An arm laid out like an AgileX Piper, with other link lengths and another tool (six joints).
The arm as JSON. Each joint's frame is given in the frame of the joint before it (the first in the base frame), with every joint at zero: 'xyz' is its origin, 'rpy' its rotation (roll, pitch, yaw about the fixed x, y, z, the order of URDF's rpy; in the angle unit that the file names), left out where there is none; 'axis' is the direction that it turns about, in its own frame. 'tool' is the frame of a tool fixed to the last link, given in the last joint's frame.
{
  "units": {
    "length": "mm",
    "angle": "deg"
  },
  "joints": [
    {
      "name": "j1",
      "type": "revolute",
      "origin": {
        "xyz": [
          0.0,
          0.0,
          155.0
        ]
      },
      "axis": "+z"
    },
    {
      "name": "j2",
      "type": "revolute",
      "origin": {
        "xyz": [
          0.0,
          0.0,
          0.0
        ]
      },
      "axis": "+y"
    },
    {
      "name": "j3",
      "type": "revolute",
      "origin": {
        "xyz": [
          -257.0,
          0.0,
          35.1
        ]
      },
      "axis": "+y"
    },
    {
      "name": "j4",
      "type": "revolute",
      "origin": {
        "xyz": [
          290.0,
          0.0,
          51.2
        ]
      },
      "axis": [
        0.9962,
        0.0,
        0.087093
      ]
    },
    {
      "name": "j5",
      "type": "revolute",
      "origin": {
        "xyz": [
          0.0,
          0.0,
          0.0
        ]
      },
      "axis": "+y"
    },
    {
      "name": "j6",
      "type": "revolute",
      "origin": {
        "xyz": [
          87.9,
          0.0,
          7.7
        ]
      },
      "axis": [
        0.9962,
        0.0,
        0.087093
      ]
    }
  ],
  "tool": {
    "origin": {
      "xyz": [
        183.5,
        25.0,
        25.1
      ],
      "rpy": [
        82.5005,
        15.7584,
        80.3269
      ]
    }
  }
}
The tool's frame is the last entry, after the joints.
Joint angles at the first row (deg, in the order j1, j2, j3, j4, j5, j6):
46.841, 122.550, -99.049, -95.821, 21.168, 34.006
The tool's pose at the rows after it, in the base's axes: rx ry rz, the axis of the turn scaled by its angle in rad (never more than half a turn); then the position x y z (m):
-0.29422 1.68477 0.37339 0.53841 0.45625 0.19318
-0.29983 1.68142 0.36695 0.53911 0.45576 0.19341
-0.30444 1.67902 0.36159 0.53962 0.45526 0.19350
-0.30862 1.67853 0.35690 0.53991 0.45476 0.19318
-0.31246 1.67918 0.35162 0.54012 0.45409 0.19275
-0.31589 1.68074 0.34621 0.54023 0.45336 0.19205
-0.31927 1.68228 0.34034 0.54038 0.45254 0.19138
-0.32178 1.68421 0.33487 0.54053 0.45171 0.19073
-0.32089 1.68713 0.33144 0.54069 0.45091 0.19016
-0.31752 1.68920 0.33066 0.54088 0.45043 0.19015
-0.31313 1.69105 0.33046 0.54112 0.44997 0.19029
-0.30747 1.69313 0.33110 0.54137 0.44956 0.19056
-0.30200 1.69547 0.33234 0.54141 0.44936 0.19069
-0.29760 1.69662 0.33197 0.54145 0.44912 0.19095
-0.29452 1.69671 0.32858 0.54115 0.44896 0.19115
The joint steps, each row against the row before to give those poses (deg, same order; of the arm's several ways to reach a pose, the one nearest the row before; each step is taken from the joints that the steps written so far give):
-0.015, 0.148, -0.132, -0.190, 0.118, -0.325
-0.016, 0.063, -0.085, -0.151, 0.118, -0.318
-0.016, 0.033, -0.037, -0.104, 0.092, -0.274
-0.017, 0.021, -0.021, 0.137, 0.053, -0.437
-0.009, 0.001, -0.025, 0.382, 0.076, -0.661
-0.001, 0.001, -0.010, 0.482, 0.094, -0.722
0.000, -0.001, -0.014, 0.505, 0.116, -0.755
0.000, -0.001, -0.025, 0.558, 0.123, -0.758
-0.001, 0.001, -0.041, 0.617, 0.130, -0.610
0.001, -0.001, -0.065, 0.435, 0.106, -0.288
0.000, 0.001, -0.071, 0.381, 0.115, -0.185
0.001, 0.000, -0.091, 0.415, 0.116, -0.146
0.018, 0.001, -0.074, 0.405, 0.101, -0.113
0.045, -0.001, -0.062, 0.277, 0.174, -0.085
0.142, 0.000, -0.031, 0.185, 0.363, -0.111

